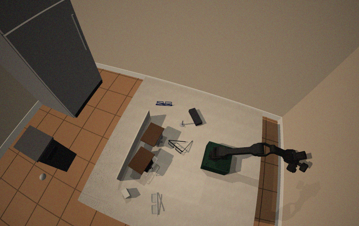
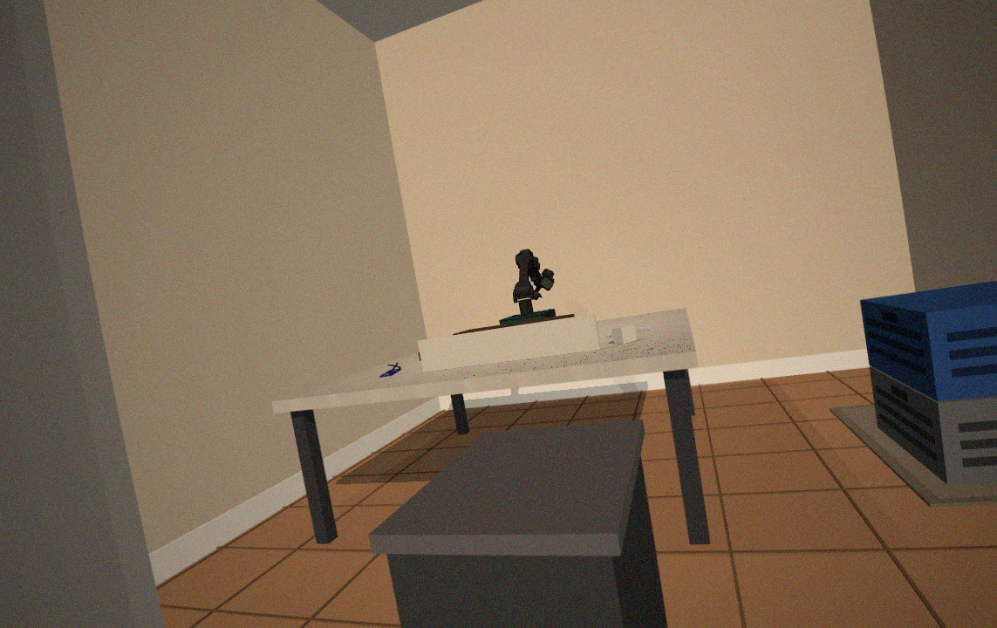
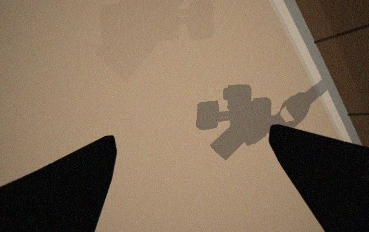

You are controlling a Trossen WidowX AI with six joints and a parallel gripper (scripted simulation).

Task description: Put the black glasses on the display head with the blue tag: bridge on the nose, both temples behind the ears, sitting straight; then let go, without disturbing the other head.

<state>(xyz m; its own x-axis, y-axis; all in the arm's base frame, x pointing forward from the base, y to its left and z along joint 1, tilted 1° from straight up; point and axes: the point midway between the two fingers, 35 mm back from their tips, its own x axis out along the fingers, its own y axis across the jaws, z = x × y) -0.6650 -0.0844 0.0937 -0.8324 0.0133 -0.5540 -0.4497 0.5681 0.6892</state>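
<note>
Now: gripper tip 1000 mm short of the small grey stand, 160 mm above it and 140 mm to the left of it. The rest, counted from my gripper tip: white backboard 1300 mm ahead, 180 mm to the left, 130 mm below; then white cube 1210 mm ahead, 540 mm to the left, 160 mm below; then dark case 910 mm ahead, 260 mm to the right, 170 mm below.
</note>
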